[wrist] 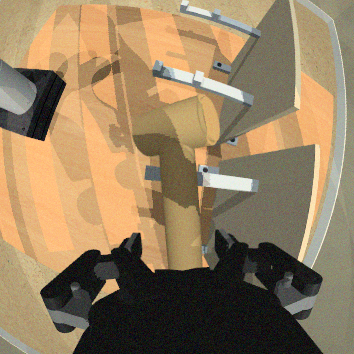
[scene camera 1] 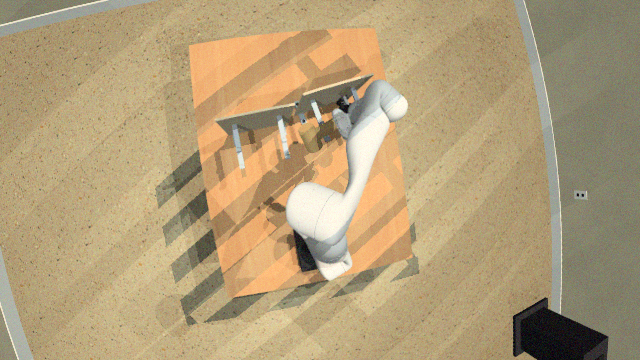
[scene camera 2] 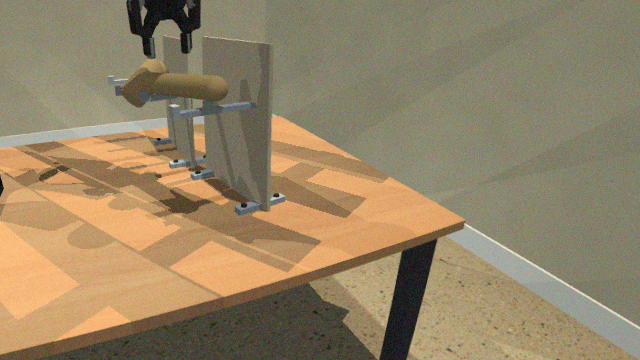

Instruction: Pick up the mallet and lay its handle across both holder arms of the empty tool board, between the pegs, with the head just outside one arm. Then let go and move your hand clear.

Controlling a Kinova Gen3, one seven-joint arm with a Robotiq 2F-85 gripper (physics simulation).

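The wooden mallet's head [scene camera 1: 310, 138] [scene camera 2: 145, 84] [wrist: 172, 125] is just outside one holder arm [scene camera 1: 316, 111] [wrist: 230, 182] of the tool board [scene camera 1: 334, 90] [scene camera 2: 237, 125] [wrist: 265, 200]. In the wrist view its handle [scene camera 2: 192, 86] [wrist: 181, 215] crosses that arm between the tip and the inner peg. In scene camera 2 the handle lies over the other holder arm [scene camera 2: 235, 107]; its seating at the pegs there is unclear. My gripper [scene camera 2: 167, 46] [wrist: 177, 240] is open and empty, above the mallet, with its fingers on either side of the handle's line.
A second board [scene camera 1: 257, 117] [scene camera 2: 176, 55] [wrist: 272, 65] with two holder arms stands beside the head; its nearer arm [scene camera 1: 283, 137] [wrist: 215, 86] is close to the head. Both boards stand on the wooden table [scene camera 1: 225, 65] [scene camera 2: 350, 245]. My base [scene camera 1: 303, 255] [wrist: 50, 102] stands at another side.
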